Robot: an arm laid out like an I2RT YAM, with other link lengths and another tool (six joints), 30 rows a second.
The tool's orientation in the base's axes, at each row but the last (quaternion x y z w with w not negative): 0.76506, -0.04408, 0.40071, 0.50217; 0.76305, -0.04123, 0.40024, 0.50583; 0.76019, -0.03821, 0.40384, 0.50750; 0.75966, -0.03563, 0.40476, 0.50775; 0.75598, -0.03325, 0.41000, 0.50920; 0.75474, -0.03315, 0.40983, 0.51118; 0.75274, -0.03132, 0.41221, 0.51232
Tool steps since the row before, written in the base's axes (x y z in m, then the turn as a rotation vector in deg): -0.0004, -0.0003, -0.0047, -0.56, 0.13, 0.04; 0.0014, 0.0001, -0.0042, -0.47, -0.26, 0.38; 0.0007, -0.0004, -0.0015, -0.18, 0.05, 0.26; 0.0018, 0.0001, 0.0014, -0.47, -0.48, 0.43; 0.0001, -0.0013, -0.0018, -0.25, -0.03, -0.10; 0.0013, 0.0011, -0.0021, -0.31, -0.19, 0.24; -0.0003, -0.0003, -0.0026, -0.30, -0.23, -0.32
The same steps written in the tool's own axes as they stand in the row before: -0.0035, -0.0031, 0.0008, -0.31, 0.23, -0.43; -0.0018, -0.0038, 0.0014, -0.16, 0.63, -0.12; -0.0007, -0.0012, 0.0010, 0.07, 0.25, -0.18; 0.0022, 0.0002, 0.0007, -0.21, 0.77, 0.04; -0.0016, -0.0008, 0.0014, -0.24, 0.06, -0.11; -0.0001, -0.0027, 0.0002, -0.12, 0.41, -0.06; -0.0020, -0.0017, 0.0004, -0.49, 0.01, 0.05
